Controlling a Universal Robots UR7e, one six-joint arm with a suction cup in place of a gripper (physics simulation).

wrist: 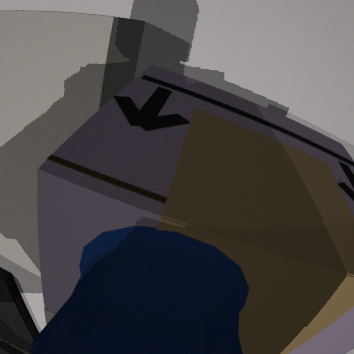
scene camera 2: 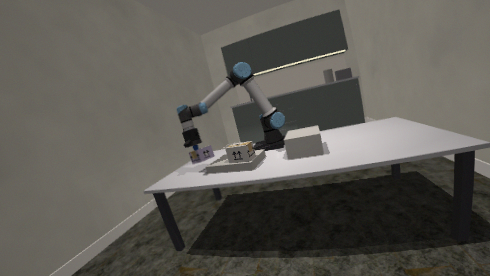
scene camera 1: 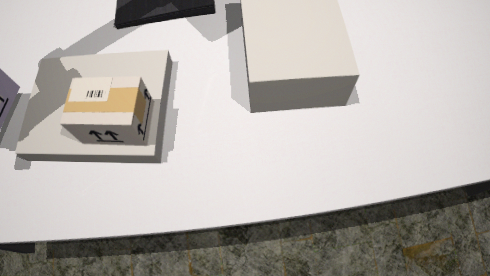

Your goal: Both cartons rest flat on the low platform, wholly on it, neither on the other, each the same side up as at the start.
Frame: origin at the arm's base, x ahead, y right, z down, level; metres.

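Seen in the pictures: end effector, tool point: [wrist: 172, 236] [scene camera 2: 196, 151]; arm's base, origin of the base link: [scene camera 2: 273, 139].
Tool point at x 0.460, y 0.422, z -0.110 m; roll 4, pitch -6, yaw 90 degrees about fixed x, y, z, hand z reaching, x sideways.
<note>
Pixels of each thing's top centre, then the offset from my tool point to it. Level surfaces: height alone.
- white carton, middle of its top: [scene camera 1: 99, 99] [scene camera 2: 238, 144] dz +0.000, dx +0.009, dy -0.306 m
- low beige platform, middle of its top: [scene camera 1: 89, 100] [scene camera 2: 235, 157] dz +0.095, dx -0.052, dy -0.236 m
- purple carton, middle of its top: [scene camera 2: 199, 147] dz -0.017, dx -0.051, dy +0.003 m
- taller beige block, middle of its top: [scene camera 1: 295, 24] [scene camera 2: 302, 132] dz +0.023, dx -0.127, dy -0.672 m
- white table's, its level: dz +0.143 m
A white carton [scene camera 1: 100, 119] [scene camera 2: 241, 153] with a tan tape band rests flat on the low beige platform [scene camera 1: 150, 67] [scene camera 2: 220, 169] [wrist: 40, 55], its side arrows pointing up. My suction cup [scene camera 2: 195, 148] [wrist: 160, 290] is blue and holds the purple carton [scene camera 1: 6, 102] [scene camera 2: 206, 153] [wrist: 75, 210] from above. This carton also has a tan band and upward arrows. It hangs low beside the platform's left side, partly cut off in scene camera 1. Its underside is hidden, so its exact height over the table cannot be told.
A taller beige block [scene camera 1: 300, 45] [scene camera 2: 304, 143] stands right of the platform. The arm's black base [scene camera 1: 165, 11] [scene camera 2: 270, 145] stands behind, between them. The white table's [scene camera 1: 215, 165] front edge runs in front of the platform.
</note>
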